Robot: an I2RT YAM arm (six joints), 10 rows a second.
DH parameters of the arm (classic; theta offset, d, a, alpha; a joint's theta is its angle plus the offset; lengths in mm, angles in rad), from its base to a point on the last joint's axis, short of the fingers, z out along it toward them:
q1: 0 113.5 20 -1.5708
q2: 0 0 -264 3.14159
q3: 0.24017 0 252.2 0
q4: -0.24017 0 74 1.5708
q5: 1.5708 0 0 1.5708
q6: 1.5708 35.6 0 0
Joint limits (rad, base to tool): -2.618..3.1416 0..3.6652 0..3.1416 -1.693..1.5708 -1.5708..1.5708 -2.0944..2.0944
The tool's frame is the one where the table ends.
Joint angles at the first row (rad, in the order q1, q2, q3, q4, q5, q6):
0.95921 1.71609 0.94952 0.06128 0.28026 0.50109
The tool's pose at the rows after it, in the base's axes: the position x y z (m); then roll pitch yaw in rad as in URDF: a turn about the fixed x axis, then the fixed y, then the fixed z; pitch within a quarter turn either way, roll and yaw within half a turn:
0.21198, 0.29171, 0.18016, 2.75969, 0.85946, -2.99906
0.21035, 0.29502, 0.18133, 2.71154, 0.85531, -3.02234
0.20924, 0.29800, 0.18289, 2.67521, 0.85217, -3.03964
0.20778, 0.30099, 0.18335, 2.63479, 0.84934, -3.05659
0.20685, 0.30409, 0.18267, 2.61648, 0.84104, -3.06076
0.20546, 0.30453, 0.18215, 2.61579, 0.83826, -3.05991
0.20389, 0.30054, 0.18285, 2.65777, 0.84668, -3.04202
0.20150, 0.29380, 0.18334, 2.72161, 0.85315, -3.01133
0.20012, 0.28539, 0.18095, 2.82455, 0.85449, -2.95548
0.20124, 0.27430, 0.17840, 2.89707, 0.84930, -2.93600
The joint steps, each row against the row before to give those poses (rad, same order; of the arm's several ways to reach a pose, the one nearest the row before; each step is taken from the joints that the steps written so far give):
0.00925 -0.00078 0.00001 0.02536 -0.01295 0.01978
0.00701 0.00200 0.00169 0.01705 -0.01978 0.01558
0.00576 0.00191 0.00447 0.01082 -0.01430 0.01183
0.00624 0.00342 -0.00005 0.01993 -0.01711 0.01118
0.00567 0.00810 0.00572 0.00491 -0.01138 0.00925
0.00388 -0.00028 -0.00191 -0.00043 0.00056 0.00356
0.00007 -0.01473 -0.00901 -0.02008 0.02508 -0.01135
-0.00154 -0.02303 -0.01564 -0.03189 0.03189 -0.01600
-0.00570 -0.01792 -0.01659 -0.04313 0.04199 -0.02653
-0.01735 -0.02038 -0.02302 -0.03127 0.03329 -0.01117

